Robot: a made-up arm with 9 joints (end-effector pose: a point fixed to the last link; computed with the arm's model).
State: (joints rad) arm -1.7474 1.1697 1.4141 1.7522 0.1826 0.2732 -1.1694 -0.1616 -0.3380
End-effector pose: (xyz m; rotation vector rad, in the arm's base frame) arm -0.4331 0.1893 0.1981 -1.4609 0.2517 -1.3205
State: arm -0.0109 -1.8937 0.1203 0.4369 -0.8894 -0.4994 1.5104 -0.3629 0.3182
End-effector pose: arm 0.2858 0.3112 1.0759 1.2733 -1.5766 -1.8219
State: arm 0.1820 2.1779 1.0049 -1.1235 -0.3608 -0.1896 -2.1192 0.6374 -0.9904
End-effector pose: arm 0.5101 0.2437 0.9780 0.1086 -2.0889 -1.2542
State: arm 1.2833 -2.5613 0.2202 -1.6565 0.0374 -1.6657 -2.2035 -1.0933 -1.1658
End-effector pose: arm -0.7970 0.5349 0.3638 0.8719 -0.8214 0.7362
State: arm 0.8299 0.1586 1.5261 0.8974 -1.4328 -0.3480 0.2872 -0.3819 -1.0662
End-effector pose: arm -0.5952 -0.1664 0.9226 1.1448 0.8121 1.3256
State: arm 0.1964 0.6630 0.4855 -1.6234 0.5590 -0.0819 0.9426 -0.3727 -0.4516
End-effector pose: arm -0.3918 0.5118 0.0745 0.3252 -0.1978 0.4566
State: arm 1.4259 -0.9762 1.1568 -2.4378 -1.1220 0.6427 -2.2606 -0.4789 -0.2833
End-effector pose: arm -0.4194 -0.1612 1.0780 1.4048 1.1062 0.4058
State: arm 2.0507 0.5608 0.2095 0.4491 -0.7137 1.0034 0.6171 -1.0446 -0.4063
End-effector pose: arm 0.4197 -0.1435 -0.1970 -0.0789 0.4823 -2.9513
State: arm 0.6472 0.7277 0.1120 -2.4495 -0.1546 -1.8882 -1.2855 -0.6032 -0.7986
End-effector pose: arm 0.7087 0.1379 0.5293 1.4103 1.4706 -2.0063
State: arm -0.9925 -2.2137 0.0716 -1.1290 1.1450 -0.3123 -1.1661 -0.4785 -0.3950
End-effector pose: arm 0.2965 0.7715 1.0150 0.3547 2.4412 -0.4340
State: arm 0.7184 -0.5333 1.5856 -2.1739 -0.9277 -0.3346 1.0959 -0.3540 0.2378
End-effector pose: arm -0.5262 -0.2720 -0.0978 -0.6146 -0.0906 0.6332
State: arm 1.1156 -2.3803 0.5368 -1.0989 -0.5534 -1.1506 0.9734 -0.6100 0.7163
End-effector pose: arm 0.1299 0.6555 0.3016 0.2807 -0.8630 -0.9931
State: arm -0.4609 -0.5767 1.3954 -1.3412 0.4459 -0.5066 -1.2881 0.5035 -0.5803
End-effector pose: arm -0.5488 0.5590 0.2308 1.9379 -1.8436 1.6478
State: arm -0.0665 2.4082 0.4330 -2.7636 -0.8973 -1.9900 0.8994 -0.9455 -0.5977
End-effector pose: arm 0.0897 1.0179 0.7529 0.2404 1.3465 -0.8767
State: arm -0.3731 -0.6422 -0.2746 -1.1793 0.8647 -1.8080 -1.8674 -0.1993 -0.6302
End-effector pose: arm 0.5081 0.2281 0.4295 1.4984 1.7169 -1.8101
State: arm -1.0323 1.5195 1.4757 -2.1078 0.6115 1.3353 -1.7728 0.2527 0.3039
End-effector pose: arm -0.4505 0.4451 1.0655 2.1820 -1.4681 -0.4128
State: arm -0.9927 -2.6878 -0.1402 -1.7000 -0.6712 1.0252 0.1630 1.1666 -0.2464
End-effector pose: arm -0.1714 0.2921 0.7380 -0.9572 1.1062 0.6842
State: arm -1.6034 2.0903 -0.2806 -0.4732 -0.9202 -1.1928 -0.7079 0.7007 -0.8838
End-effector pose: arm 0.3368 -0.1249 1.0444 0.9067 -1.6221 -2.1327
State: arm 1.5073 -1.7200 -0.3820 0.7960 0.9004 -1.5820 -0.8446 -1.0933 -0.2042
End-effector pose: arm -0.4961 -0.7365 0.3784 -1.4744 0.0872 1.2874
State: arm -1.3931 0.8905 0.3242 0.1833 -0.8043 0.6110 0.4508 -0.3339 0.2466
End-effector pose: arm -0.4238 0.5395 0.0551 0.3965 -0.3706 0.1287
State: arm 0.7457 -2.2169 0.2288 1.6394 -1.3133 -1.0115 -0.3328 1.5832 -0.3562
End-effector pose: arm -0.1111 0.3552 0.2512 0.1017 -2.1207 2.0974
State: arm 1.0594 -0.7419 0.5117 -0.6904 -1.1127 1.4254 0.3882 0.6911 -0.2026
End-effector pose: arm -0.1704 0.2108 0.7936 1.1985 1.7918 -0.3912
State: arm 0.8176 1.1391 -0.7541 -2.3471 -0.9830 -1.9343 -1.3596 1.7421 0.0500
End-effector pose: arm -0.3281 -0.0539 0.4621 -1.3342 0.1664 0.7779
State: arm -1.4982 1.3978 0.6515 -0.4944 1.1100 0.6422 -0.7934 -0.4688 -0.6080
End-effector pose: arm -0.4195 0.0348 1.1512 2.1882 0.8461 0.3072
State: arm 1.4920 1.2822 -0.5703 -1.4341 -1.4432 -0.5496 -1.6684 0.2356 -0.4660
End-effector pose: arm 0.5023 0.4709 0.8846 1.3879 0.9744 -1.7159
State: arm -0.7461 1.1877 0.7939 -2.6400 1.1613 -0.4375 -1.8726 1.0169 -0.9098
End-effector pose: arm 0.2230 -0.5036 0.6543 -0.1191 1.1064 2.8380
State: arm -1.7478 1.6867 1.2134 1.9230 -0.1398 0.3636 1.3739 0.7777 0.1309
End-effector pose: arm -0.2483 0.0577 1.2626 2.4216 1.1717 0.1766
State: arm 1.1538 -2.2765 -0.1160 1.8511 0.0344 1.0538 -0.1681 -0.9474 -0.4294
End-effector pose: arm -0.9587 -0.0927 0.1130 -1.9669 0.5686 -2.1343
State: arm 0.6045 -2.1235 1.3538 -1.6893 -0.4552 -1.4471 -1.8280 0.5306 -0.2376
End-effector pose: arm -0.7640 0.2123 0.2352 -2.1145 1.0043 -1.6034
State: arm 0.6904 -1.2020 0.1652 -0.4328 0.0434 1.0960 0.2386 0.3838 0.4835
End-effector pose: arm -0.3043 -0.1869 0.7991 2.6799 1.6113 -0.0932
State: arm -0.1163 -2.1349 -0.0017 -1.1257 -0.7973 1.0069 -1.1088 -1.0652 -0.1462
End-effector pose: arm 0.2648 0.2980 1.0046 1.8036 -0.7629 -2.0609
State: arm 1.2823 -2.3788 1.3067 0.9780 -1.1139 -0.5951 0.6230 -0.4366 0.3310
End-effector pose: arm 0.4071 -0.2850 0.8279 1.3535 -0.5019 -2.5200
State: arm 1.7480 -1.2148 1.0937 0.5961 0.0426 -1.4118 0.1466 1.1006 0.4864
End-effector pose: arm -0.3492 -0.4013 0.6436 -1.3291 0.7163 0.9886
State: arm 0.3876 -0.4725 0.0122 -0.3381 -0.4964 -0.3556 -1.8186 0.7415 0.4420
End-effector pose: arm 0.3555 0.1781 0.1074 -0.2643 -0.9985 -1.6909
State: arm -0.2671 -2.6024 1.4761 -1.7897 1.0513 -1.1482 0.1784 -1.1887 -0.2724
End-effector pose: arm 0.2974 -0.1078 0.1804 -0.9457 -0.8357 2.2921
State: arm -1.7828 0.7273 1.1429 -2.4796 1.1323 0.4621 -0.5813 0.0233 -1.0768
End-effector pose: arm -0.0400 0.6515 0.7083 1.1860 -0.5351 -0.5964
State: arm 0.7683 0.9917 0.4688 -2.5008 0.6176 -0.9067 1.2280 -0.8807 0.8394
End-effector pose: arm 0.2356 0.9099 0.6194 0.8822 -2.7561 0.7988
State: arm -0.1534 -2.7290 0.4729 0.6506 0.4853 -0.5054 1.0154 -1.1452 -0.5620
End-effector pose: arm -0.6326 -0.0648 1.2290 -2.2358 1.1468 1.0299
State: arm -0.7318 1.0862 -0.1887 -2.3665 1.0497 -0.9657 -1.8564 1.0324 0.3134
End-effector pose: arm 0.3370 -0.1382 1.0820 -0.6318 2.2937 2.0088
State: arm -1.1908 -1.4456 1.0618 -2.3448 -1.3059 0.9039 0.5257 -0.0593 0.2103
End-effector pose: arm 0.4819 0.6868 0.2193 0.6295 1.1949 -2.4288
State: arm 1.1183 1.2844 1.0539 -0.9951 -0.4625 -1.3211 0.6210 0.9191 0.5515
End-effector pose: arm 0.0933 -0.3350 0.4862 -1.2418 -1.3453 -2.4105
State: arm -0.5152 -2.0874 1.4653 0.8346 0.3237 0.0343 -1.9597 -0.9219 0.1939
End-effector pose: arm -0.2650 0.8656 0.9152 1.0699 0.1967 -0.7413
